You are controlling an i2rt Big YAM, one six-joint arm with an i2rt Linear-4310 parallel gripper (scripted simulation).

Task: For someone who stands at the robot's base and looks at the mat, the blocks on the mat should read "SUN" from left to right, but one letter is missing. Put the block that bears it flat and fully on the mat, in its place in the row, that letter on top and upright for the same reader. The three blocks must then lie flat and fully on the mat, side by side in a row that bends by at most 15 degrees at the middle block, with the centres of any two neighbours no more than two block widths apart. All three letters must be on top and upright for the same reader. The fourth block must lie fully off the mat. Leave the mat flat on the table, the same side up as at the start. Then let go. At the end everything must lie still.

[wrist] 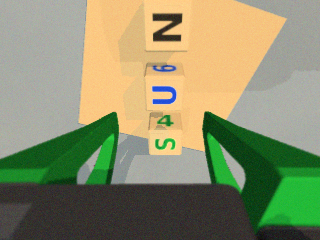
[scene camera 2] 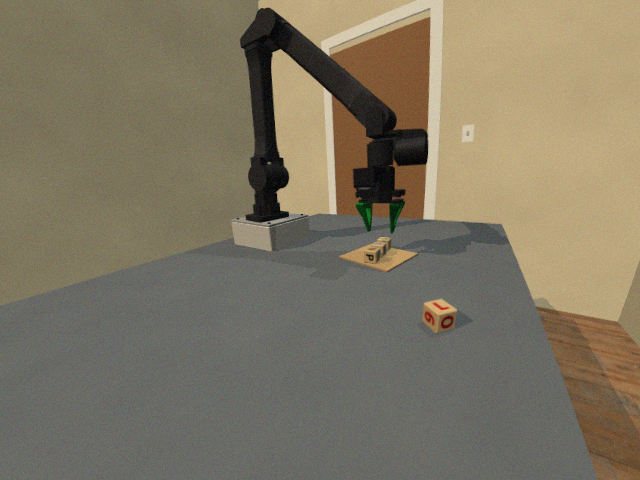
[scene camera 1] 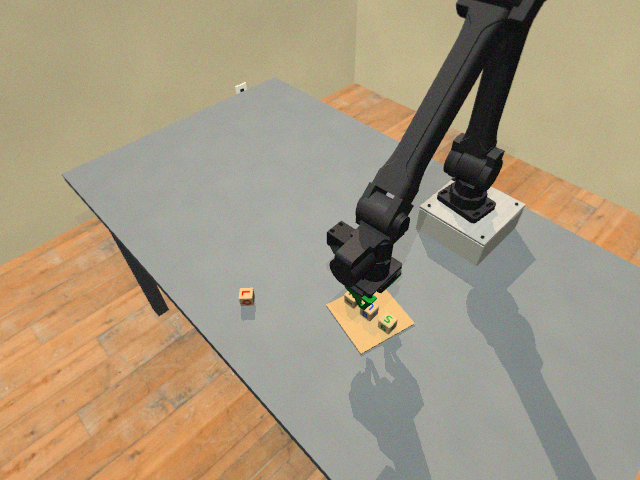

Scene:
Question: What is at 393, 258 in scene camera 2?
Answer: A tan mat.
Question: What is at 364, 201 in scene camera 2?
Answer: My gripper.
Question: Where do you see a tan mat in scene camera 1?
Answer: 364, 334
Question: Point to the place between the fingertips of my gripper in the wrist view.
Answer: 160, 120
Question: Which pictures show my gripper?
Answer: The wrist view, scene camera 2 and scene camera 1: all of them.

